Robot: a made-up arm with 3 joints. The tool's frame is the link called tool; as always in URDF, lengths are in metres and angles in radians.
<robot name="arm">
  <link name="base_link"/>
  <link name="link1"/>
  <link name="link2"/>
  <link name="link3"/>
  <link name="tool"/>
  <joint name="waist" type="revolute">
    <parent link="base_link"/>
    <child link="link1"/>
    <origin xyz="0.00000 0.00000 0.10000" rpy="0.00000 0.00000 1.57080"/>
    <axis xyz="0 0 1"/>
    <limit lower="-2.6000" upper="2.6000" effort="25" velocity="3"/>
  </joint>
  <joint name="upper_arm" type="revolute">
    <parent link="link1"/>
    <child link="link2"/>
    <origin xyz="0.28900 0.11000 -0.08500" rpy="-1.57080 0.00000 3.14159"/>
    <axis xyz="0 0 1"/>
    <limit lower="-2.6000" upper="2.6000" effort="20" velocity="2"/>
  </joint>
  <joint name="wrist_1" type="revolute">
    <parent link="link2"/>
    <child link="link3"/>
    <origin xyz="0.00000 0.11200 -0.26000" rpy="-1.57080 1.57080 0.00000"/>
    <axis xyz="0 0 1"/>
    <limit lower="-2.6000" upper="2.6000" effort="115" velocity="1.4"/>
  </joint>
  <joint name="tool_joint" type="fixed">
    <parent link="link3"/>
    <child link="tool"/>
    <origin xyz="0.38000 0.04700 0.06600" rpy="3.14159 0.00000 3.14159"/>
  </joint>
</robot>
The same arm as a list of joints. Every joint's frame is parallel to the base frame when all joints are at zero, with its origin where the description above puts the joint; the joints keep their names.
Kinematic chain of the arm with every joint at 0, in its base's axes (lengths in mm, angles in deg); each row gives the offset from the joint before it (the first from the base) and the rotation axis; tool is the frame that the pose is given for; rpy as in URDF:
waist: xyz 0 0 100 axis +z
upper_arm: xyz -110 289 -85 axis +x
wrist_1: xyz -260 0 -112 axis -z
tool: xyz -380 47 -66 rpy 0 0 0
Joint limits (deg, base to tool): -148.97..148.97 -148.97..148.97 -148.97..148.97

